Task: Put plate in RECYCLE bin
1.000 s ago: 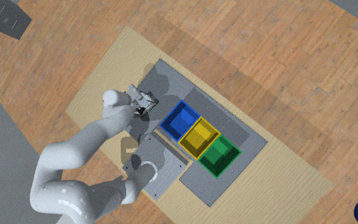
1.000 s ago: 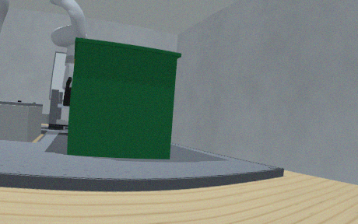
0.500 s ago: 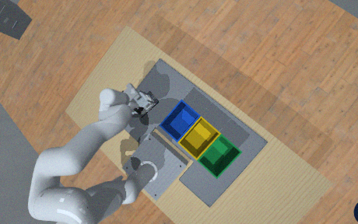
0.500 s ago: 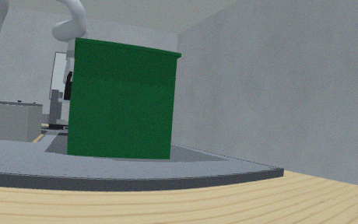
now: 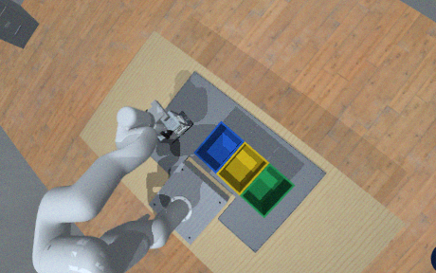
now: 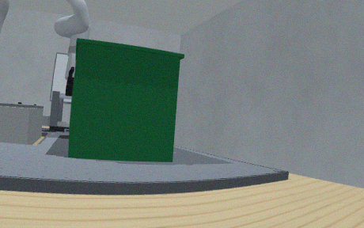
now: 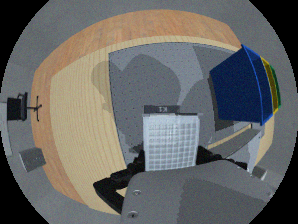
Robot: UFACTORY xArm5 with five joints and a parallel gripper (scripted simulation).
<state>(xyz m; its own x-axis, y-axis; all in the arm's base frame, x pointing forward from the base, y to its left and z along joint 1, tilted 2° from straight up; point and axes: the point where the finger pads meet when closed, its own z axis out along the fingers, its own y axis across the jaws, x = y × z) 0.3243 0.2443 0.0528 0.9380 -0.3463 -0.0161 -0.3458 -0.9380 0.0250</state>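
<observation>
Now: the yellow bin 1 cm ahead of my hand, 41 cm to the right of it and 5 cm below it. Round my hand: green bin: 1 cm behind, 54 cm to the right, 5 cm below; 96-well plate: 1 cm below; blue bin: 4 cm ahead, 28 cm to the right, 5 cm below.
</observation>
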